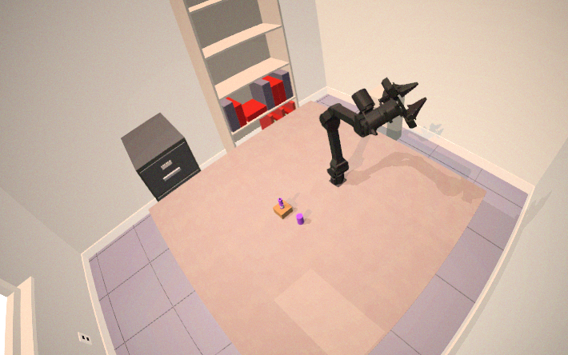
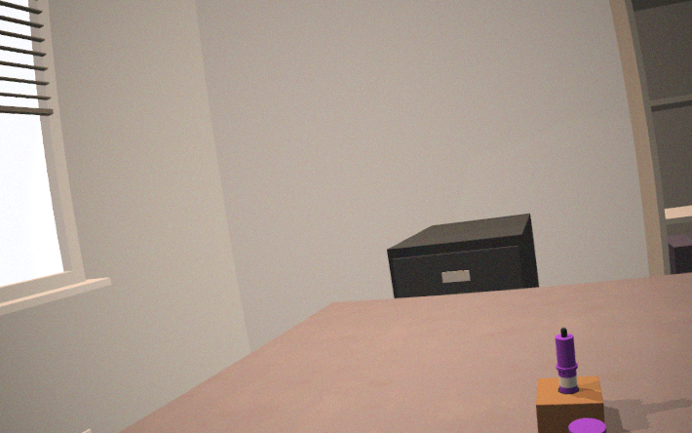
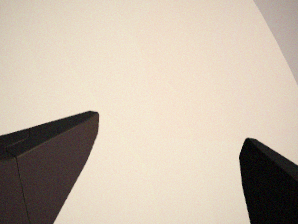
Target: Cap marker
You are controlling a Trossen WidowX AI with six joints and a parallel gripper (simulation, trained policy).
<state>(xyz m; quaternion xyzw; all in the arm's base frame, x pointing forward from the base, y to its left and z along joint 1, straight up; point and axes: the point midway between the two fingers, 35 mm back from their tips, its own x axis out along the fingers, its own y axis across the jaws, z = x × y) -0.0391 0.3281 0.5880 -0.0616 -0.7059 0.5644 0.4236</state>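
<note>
The purple cap lies 580 mm below my gripper tip, 350 mm ahead of it and 300 mm to the right of it. Also, from my gripper tip: orange holder block: 590 mm below, 410 mm to the right, 370 mm ahead.
</note>
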